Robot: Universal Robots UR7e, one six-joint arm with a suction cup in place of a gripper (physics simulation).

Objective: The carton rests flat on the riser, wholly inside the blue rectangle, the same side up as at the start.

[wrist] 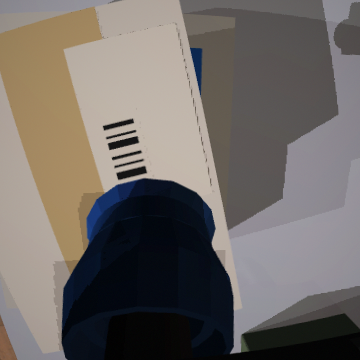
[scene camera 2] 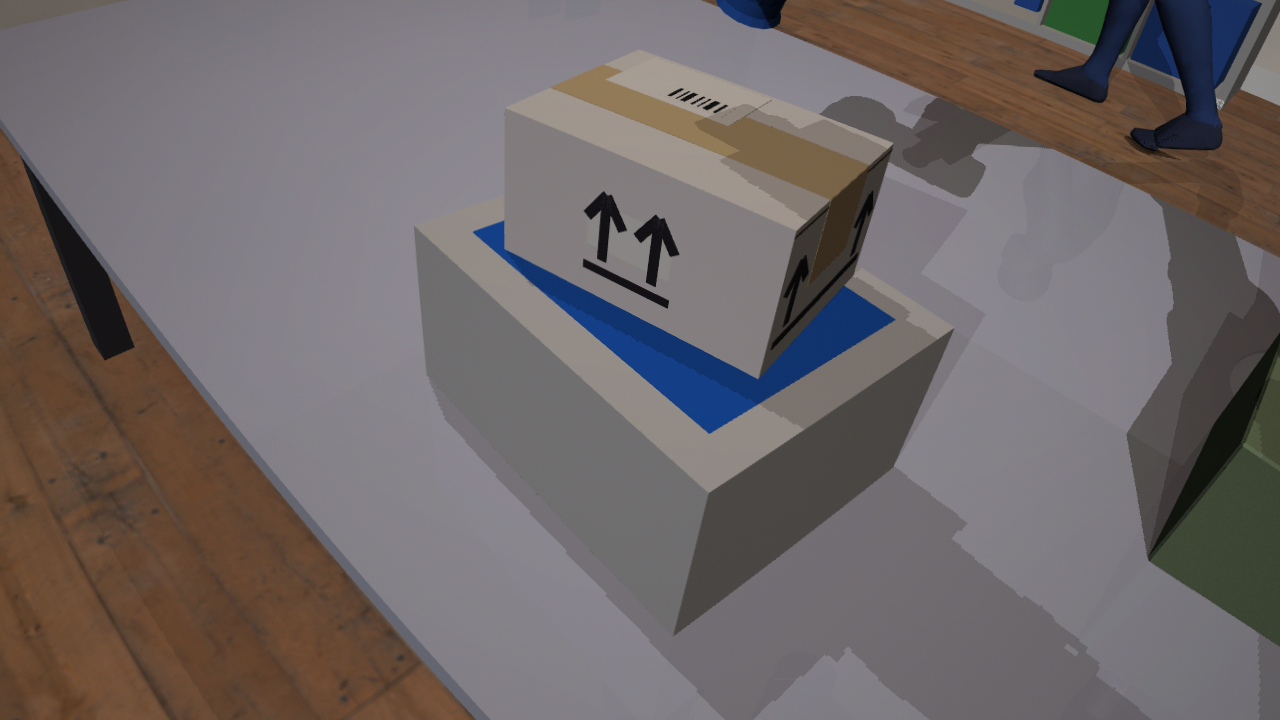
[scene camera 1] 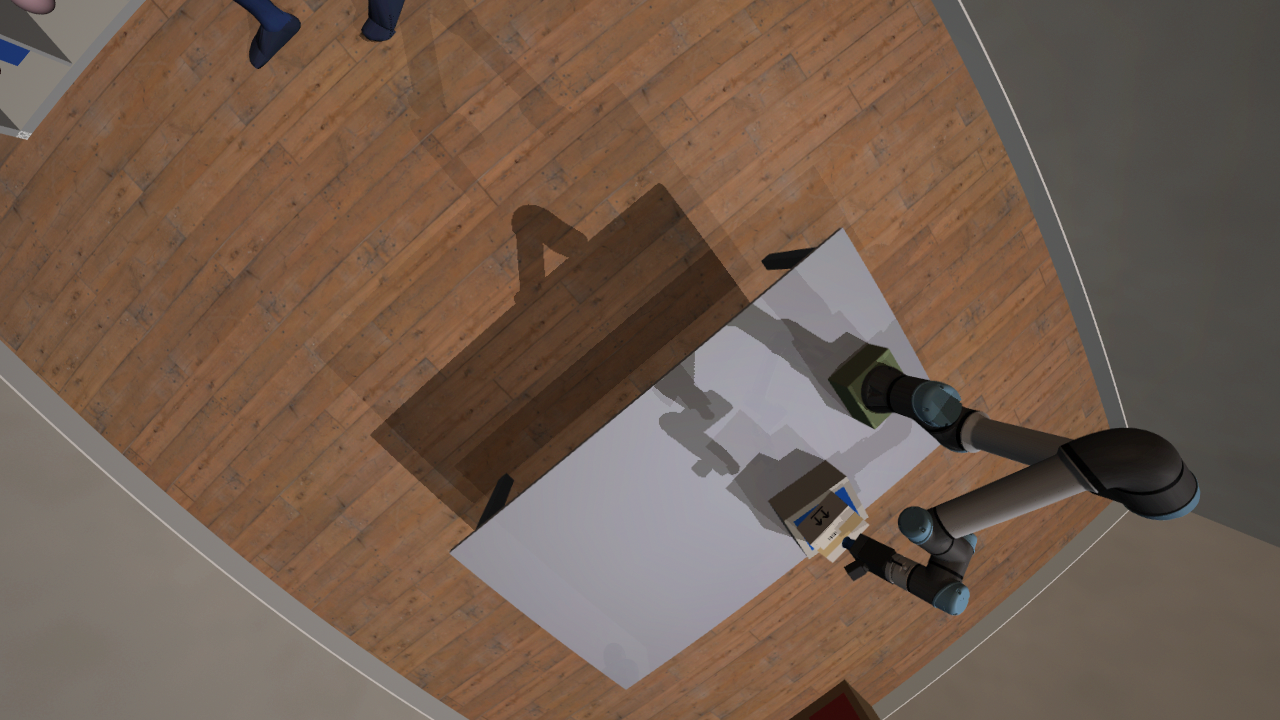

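Note:
The carton rests flat on the grey riser, tape and barcode label facing up and its side arrows pointing up. It stands on the blue rectangle, turned a little against it. Blue shows along its near and right sides. Its far edges are hidden. My suction cup hangs just above the carton's top near one end, apart from it and holding nothing. It is out of scene camera 2's view.
The riser stands on a grey table near its edge. The arm's green base block sits to one side. A person's blue legs stand on the wood floor beyond the table.

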